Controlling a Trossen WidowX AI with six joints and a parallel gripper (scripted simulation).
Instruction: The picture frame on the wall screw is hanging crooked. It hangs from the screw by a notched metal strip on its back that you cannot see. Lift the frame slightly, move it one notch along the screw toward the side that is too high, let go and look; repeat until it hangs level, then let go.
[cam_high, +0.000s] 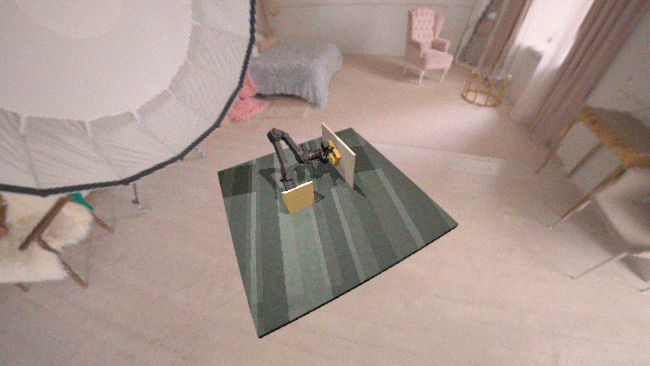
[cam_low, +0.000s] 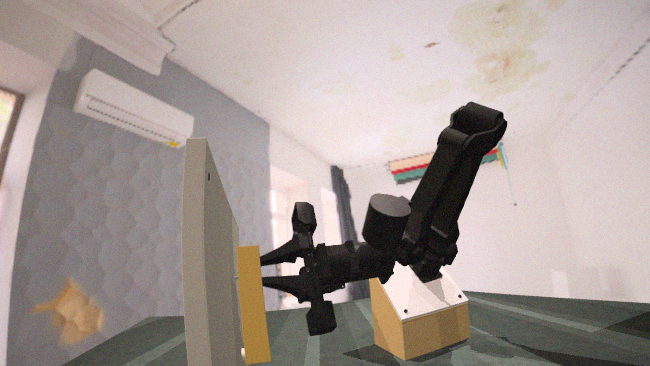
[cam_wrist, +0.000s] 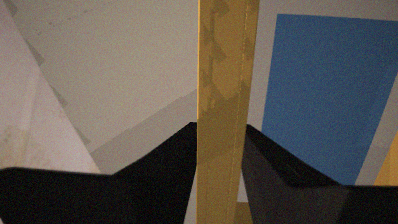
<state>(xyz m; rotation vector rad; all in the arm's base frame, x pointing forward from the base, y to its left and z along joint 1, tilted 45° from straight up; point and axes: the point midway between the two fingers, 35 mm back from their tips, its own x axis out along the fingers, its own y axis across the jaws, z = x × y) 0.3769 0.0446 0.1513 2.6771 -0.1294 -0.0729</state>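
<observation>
Right now my gripper tip is 50 mm above the picture frame, 10 mm to the right of it and 10 mm short of it. From my gripper tip the other things lie so: wall panel (60 mm below, 20 mm ahead).
</observation>
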